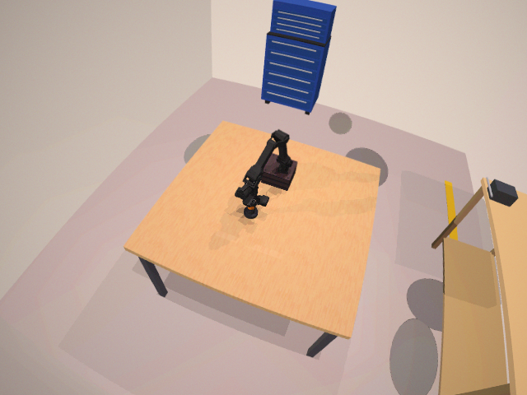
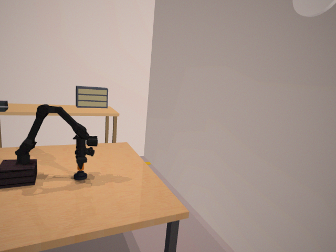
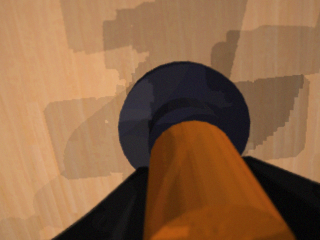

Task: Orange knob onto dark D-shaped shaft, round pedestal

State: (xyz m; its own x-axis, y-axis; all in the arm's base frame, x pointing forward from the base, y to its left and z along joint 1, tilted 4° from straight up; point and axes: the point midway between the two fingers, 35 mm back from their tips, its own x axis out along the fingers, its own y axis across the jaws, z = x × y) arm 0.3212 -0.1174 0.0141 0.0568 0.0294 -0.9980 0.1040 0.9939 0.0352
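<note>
The orange knob lies 20 mm above my gripper tip. From my gripper tip the other things lie so: dark round pedestal 40 mm below.
</note>
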